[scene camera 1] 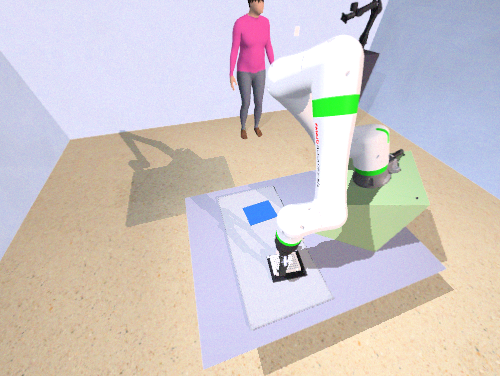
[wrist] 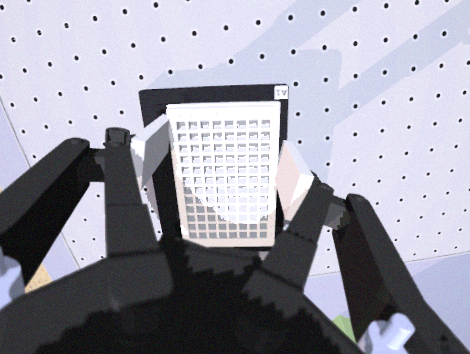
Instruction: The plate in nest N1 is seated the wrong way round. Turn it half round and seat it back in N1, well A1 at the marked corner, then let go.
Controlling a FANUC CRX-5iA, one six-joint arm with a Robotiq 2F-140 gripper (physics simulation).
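A white well plate [scene camera 1: 294,262] [wrist: 227,170] is held level between the fingers of my gripper [scene camera 1: 285,265] [wrist: 224,146], which is shut on its two long sides. The plate is over the black nest [scene camera 1: 299,276] [wrist: 215,95], lined up closely with it. In the wrist view a strip of the nest shows beyond the plate's far edge and along parts of its sides. The A1 label [wrist: 281,92] is at the nest's far right corner there. The plate's near edge lies by the gripper body. The height of the plate above the nest is hard to tell, and no well A1 mark is readable on it.
The nest stands on a pale perforated board [scene camera 1: 240,280] [wrist: 75,45]. A blue rectangle [scene camera 1: 260,212] lies on the board's far part. The arm's green pedestal [scene camera 1: 395,195] is to the right. A person in pink [scene camera 1: 252,45] stands at the back, near the wall.
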